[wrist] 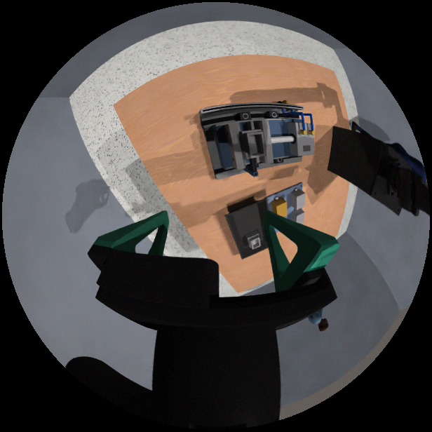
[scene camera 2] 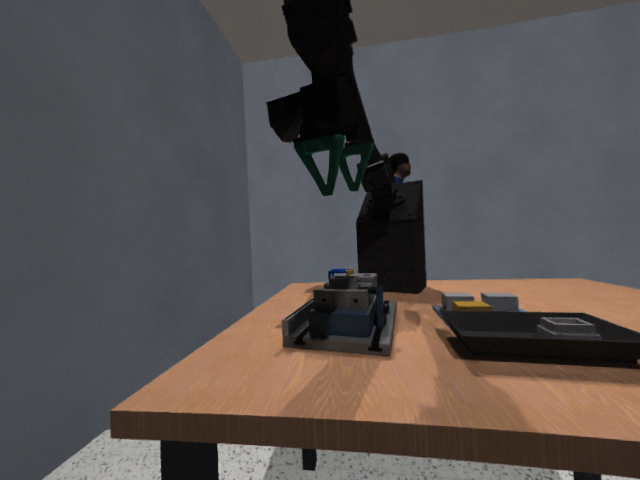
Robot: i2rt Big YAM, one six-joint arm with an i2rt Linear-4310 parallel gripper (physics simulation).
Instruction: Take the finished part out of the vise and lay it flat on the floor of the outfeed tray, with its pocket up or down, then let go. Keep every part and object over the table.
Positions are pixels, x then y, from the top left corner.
Scene:
my gripper: wrist 216,215; scene camera 2 342,193

